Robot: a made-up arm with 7 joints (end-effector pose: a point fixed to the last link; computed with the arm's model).
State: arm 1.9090 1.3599 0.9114 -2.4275 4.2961 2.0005 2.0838
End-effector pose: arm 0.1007 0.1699 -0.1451 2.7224 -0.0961 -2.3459
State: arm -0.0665 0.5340 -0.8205 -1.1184 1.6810 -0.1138 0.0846
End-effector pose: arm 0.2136 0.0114 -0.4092 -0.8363 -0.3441 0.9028
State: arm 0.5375 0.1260 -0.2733 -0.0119 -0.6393 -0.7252 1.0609
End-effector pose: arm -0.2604 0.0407 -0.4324 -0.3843 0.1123 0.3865
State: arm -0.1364 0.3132 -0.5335 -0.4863 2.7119 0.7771 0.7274
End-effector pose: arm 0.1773 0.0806 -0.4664 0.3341 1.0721 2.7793
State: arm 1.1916 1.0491 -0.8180 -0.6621 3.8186 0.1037 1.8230
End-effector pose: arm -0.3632 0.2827 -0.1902 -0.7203 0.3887 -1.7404
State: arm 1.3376 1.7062 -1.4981 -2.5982 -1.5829 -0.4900 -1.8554
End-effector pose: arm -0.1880 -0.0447 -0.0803 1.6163 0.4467 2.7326
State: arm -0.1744 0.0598 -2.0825 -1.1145 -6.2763 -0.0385 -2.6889
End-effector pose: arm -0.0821 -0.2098 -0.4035 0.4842 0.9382 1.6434
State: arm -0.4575 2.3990 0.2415 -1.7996 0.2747 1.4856 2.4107
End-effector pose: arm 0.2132 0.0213 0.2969 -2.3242 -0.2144 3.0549
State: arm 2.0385 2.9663 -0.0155 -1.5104 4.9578 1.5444 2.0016
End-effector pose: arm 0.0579 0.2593 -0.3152 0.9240 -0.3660 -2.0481
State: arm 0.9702 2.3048 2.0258 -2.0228 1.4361 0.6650 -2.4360
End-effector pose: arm 0.1689 -0.0949 0.2621 -1.6860 1.3105 0.7506
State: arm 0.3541 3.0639 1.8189 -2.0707 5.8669 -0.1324 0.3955
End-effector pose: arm 0.0036 -0.2877 0.1327 0.5230 1.0143 1.9323
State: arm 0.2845 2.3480 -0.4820 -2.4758 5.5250 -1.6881 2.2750
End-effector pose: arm 0.1718 0.0936 -0.1302 -1.3377 0.3256 -1.3654
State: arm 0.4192 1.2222 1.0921 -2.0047 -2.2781 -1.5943 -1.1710
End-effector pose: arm 0.1841 0.2270 0.1516 -0.9311 -0.1849 2.2989
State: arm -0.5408 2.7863 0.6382 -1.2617 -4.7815 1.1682 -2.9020
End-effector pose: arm 0.0137 -0.0726 0.4393 -2.3175 0.9139 1.3932
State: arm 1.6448 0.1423 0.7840 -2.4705 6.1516 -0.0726 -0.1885
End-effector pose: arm -0.0457 0.2097 -0.0985 1.3261 -0.0433 -0.7889
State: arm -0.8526 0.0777 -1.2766 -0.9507 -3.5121 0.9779 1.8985
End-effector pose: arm 0.2975 -0.2582 -0.2706 1.6200 0.7664 2.7313
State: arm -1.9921 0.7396 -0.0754 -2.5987 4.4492 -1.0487 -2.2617
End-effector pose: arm -0.1014 -0.0850 0.1620 1.6227 -0.8827 2.9828
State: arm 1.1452 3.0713 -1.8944 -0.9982 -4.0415 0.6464 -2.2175
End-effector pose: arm 0.2105 0.2964 0.3036 -2.6874 0.5116 -3.1114
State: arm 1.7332 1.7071 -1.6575 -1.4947 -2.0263 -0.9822 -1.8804
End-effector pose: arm -0.3556 0.1537 0.1475 2.7805 0.2025 2.0934
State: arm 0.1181 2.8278 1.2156 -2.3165 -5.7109 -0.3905 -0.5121
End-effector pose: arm 0.1131 -0.2223 0.0981 0.5116 0.7149 2.1781
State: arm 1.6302 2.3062 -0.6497 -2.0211 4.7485 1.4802 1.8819
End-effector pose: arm -0.1435 0.2441 -0.1621 0.6685 -0.1818 -1.3775
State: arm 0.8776 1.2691 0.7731 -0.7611 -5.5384 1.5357 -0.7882
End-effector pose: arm -0.0303 0.4888 -0.0490 0.5699 0.5828 0.6267
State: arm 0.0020 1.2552 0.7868 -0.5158 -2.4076 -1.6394 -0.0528
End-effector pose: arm 0.0974 0.4916 -0.0574 -0.0050 -0.0075 -1.9791
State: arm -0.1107 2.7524 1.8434 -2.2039 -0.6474 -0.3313 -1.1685
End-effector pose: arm -0.1014 -0.2259 0.1524 -1.0150 -0.4912 -0.2396
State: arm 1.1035 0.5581 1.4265 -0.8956 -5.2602 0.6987 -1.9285
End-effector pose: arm -0.3114 0.3606 -0.0758 0.8389 0.3502 0.1245
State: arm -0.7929 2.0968 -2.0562 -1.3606 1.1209 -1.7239 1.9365
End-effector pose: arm 0.0513 0.4139 -0.1165 -1.7097 -0.4047 1.1526
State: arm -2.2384 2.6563 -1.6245 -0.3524 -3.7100 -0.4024 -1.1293
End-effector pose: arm -0.2071 0.4643 -0.0115 -1.6316 -0.9890 -2.4029
